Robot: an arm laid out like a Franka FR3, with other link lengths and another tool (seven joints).
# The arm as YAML. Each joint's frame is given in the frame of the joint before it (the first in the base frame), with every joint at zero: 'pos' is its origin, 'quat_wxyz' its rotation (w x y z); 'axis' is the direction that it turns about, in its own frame. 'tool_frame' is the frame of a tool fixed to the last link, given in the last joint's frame.
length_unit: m
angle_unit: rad
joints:
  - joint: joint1
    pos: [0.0, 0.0, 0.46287]
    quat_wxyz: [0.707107, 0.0, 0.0, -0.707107]
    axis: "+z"
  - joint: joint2
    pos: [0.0, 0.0, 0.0]
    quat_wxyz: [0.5, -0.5, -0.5, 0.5]
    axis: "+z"
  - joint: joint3
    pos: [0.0, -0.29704, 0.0]
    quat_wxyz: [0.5, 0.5, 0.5, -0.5]
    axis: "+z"
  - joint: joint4
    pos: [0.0, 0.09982, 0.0]
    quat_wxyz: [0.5, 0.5, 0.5, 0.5]
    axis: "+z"
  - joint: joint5
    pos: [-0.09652, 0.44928, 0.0]
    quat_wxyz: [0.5, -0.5, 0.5, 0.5]
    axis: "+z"
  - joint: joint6
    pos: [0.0, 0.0, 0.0]
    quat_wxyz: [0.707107, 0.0, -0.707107, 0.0]
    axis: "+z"
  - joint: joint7
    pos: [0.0, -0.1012, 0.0]
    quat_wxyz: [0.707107, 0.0, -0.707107, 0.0]
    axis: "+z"
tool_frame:
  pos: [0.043, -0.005, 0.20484]
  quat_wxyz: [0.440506, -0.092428, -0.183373, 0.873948]
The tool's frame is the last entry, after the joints.
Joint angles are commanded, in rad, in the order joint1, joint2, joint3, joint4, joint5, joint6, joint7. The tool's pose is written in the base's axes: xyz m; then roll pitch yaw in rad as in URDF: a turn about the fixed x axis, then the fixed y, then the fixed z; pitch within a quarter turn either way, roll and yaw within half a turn. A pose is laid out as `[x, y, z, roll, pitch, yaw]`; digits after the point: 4 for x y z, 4 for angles.
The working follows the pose.
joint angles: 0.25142 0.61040 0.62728 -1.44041 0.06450 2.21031 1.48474
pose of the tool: [0.5479, 0.5753, 0.4122, 2.7449, -0.4677, 1.7267]
Where each joint sits with the arm in this pose, in the base's axes (m; each line is computed from the numbers above, not from the rounded line before):
joint1: 0.0000 0.0000 0.4629
joint2: 0.0000 0.0000 0.4629
joint3: 0.1649 0.0424 0.7063
joint4: 0.2145 0.1156 0.6599
joint5: 0.5150 0.4551 0.5853
joint6: 0.5150 0.4551 0.5853
joint7: 0.5927 0.5159 0.6079
the tool: 0.5479 0.5753 0.4122

